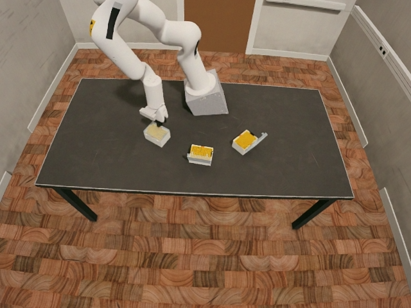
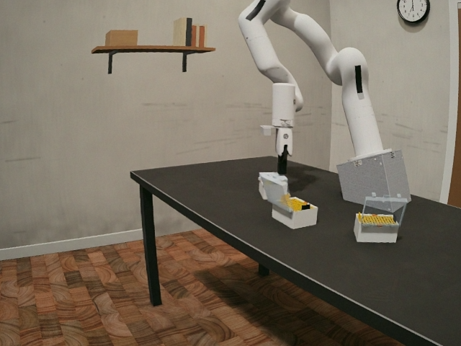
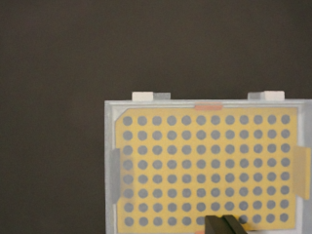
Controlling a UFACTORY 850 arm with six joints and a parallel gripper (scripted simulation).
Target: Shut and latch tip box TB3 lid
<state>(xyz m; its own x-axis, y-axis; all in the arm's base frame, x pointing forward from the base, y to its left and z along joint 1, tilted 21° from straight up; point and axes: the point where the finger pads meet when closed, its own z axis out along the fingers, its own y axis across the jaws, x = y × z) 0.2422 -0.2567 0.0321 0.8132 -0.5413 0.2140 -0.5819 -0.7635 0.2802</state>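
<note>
Now: the label 20 mm behind my hand, 10 mm to the left of it and 100 mm below it. Also, from my hand: box lid (240 mm ahead, 210 mm to the left); then tip box (190 mm ahead, 220 mm to the left, 40 mm below).
</note>
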